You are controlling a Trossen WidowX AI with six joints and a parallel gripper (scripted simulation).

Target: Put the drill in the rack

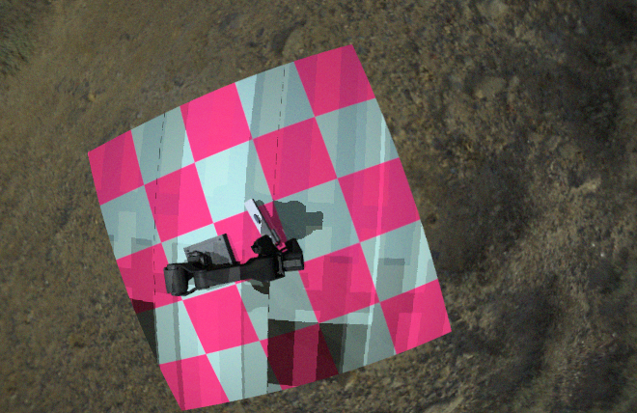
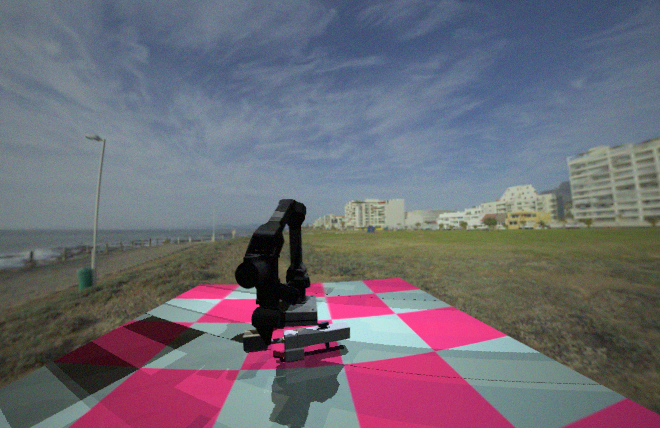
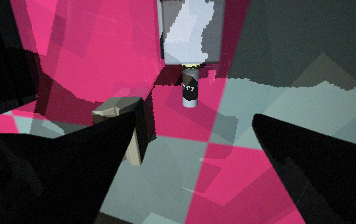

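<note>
The drill lies 20 mm behind my gripper tip, 60 mm to the left of it and 20 mm below it.
</note>
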